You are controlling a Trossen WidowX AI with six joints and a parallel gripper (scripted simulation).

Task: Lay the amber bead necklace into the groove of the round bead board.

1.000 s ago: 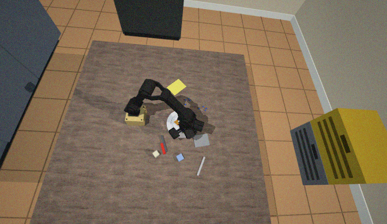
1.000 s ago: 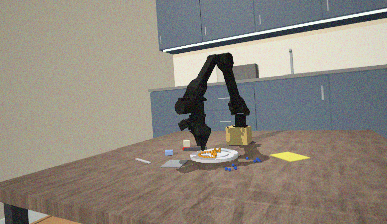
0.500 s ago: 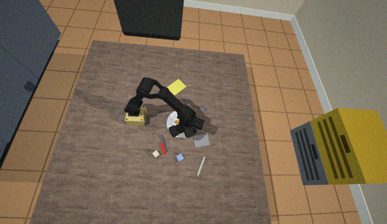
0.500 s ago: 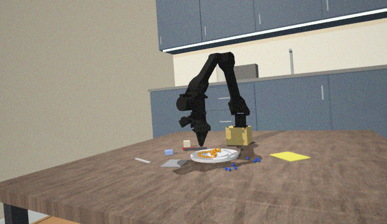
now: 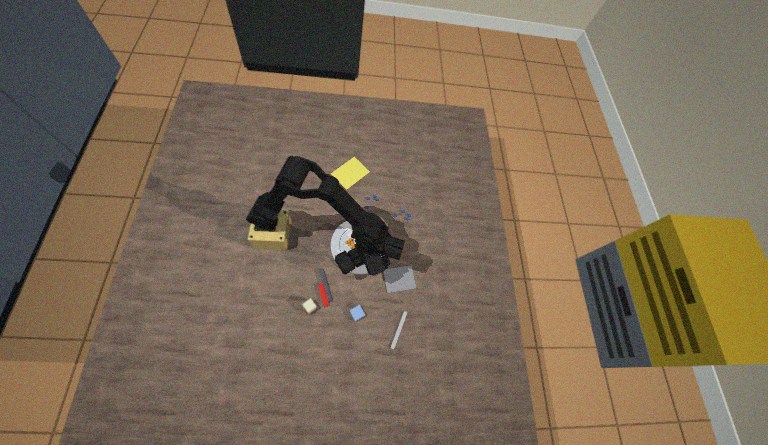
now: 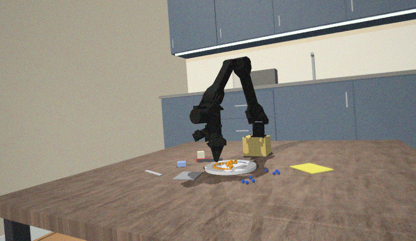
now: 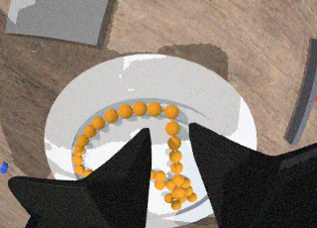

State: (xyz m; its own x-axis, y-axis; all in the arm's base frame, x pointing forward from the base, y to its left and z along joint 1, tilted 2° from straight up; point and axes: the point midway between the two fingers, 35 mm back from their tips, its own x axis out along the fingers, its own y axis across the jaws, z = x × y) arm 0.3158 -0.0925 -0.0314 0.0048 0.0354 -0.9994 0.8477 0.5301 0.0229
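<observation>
The red stick lies 120 mm behind my gripper tip, 100 mm to the right of it and 20 mm below it. Also, from my gripper tip: cream cube: 160 mm behind, 150 mm to the right, 10 mm below; then light blue cube: 20 mm behind, 170 mm to the right, 20 mm below; then grey square tile: 120 mm ahead, 60 mm to the right, 30 mm below.
</observation>
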